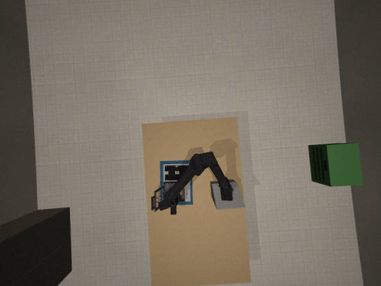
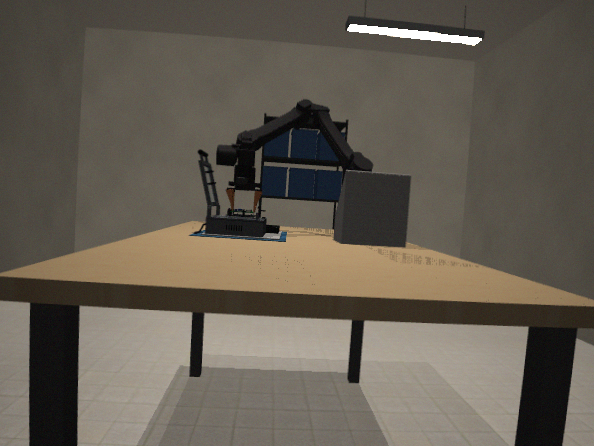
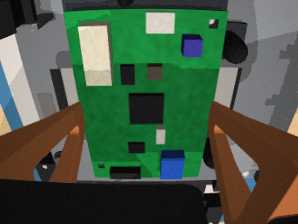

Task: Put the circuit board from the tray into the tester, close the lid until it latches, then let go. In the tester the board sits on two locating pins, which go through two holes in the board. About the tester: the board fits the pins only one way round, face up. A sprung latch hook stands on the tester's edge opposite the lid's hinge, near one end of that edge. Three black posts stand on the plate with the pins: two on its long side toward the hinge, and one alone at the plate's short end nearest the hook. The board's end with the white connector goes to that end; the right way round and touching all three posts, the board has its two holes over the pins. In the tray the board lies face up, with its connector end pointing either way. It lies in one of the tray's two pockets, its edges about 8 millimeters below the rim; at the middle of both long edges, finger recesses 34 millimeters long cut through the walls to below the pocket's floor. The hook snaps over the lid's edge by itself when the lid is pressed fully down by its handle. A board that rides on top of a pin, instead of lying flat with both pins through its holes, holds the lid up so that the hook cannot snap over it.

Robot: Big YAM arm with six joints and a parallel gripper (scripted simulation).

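My gripper is now right at the green circuit board. The rest, counted from my hand: black latch hook 60 mm to the left, 60 mm behind; dark pin plate 20 mm below, 10 mm to the left; tester lid 120 mm ahead, 100 mm above.
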